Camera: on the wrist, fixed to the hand. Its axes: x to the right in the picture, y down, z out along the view.
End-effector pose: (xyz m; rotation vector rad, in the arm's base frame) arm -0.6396 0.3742 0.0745 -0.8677 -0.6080 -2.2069
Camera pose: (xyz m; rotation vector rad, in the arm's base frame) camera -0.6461 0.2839 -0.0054 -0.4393 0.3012 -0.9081
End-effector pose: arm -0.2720 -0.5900 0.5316 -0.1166 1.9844 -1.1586
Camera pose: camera -0.3257 -0.4820 0.5373 1.5060 1.6801 -0.1183
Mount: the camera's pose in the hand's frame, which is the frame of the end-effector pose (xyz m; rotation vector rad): -0.0163 0.0413 -0.1123 -0.0136 0.4850 1.5221
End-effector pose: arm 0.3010 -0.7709 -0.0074 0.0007 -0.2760 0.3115
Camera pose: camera 0.3037 -0.7317 -0.1216 -0.3072 0.2683 1.7917
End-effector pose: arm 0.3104 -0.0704 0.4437 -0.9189 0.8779 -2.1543
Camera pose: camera 0.2436 -0.0457 0.3462 0.3562 1.2101 -0.9550
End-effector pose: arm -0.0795 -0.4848 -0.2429 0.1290 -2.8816 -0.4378
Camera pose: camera -0.0397 -0.4753 -0.1293 -1.5418 -1.7494 -0.0612
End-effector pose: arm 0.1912 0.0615 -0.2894 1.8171 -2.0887 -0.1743
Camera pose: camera 0.1938 0.1003 -0.1751 -0.1143 -2.3902 0.5670
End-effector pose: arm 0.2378 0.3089 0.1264 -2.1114 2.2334 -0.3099
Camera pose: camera 0.1786 0.3392 0.2272 -0.1153 -2.9315 0.5888
